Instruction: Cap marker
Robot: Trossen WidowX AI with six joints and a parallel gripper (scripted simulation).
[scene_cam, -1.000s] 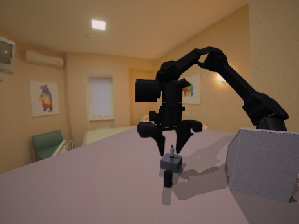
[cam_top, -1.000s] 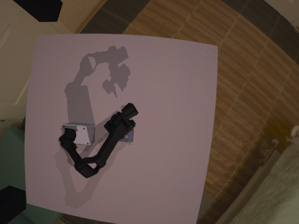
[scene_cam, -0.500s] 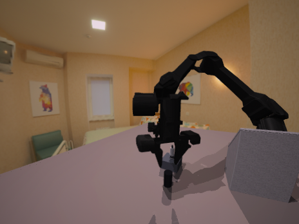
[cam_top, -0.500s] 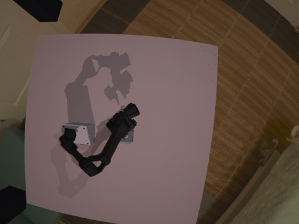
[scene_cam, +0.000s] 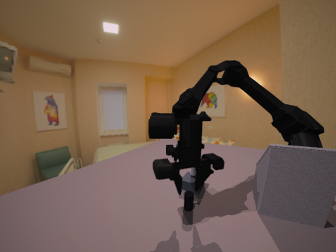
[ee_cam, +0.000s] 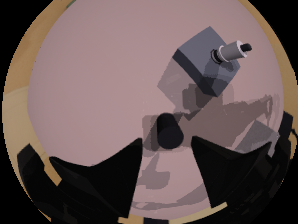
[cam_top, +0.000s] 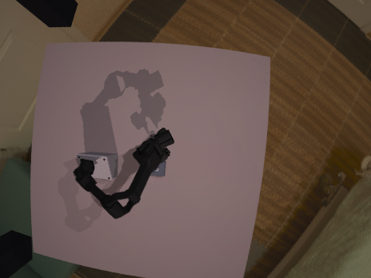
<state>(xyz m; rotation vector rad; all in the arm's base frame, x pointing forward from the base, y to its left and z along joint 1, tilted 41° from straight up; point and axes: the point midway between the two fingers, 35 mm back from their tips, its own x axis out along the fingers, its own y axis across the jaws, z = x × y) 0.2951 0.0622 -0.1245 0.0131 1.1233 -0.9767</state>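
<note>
Right now the dark marker cap is 30 mm below my gripper tip.
</note>
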